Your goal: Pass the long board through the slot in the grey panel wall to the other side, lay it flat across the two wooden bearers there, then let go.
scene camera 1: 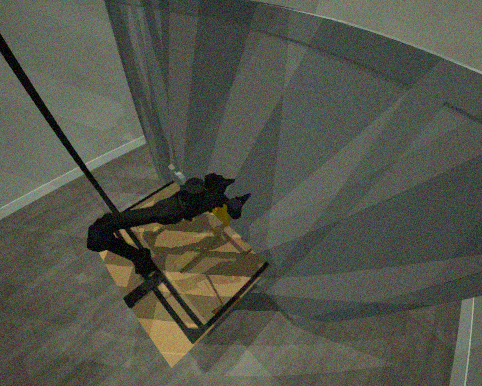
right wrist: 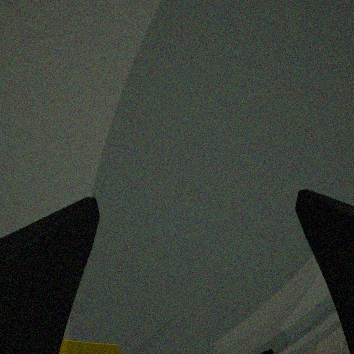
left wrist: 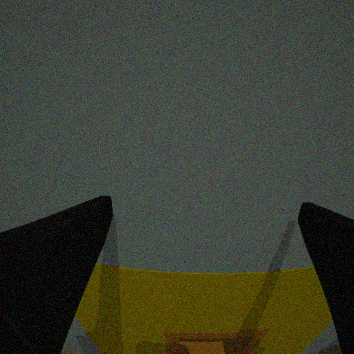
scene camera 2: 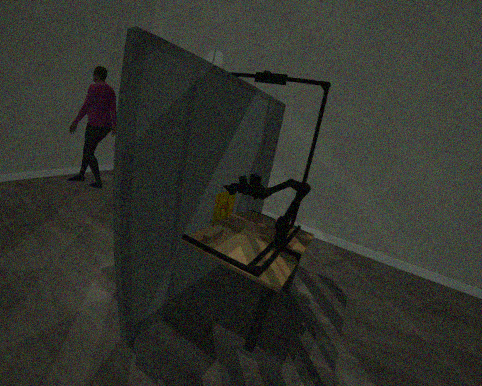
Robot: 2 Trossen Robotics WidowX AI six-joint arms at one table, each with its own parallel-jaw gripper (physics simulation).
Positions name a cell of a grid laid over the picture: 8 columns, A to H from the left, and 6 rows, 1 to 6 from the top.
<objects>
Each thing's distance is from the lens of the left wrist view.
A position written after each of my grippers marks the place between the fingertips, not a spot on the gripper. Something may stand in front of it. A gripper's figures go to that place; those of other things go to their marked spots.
my left gripper (left wrist: E4): 0.10 m
yellow slot surround (left wrist: C6): 0.17 m
slot frame (left wrist: F6): 0.22 m
The marked spots on the yellow slot surround and the slot frame are 0.12 m apart.
</objects>
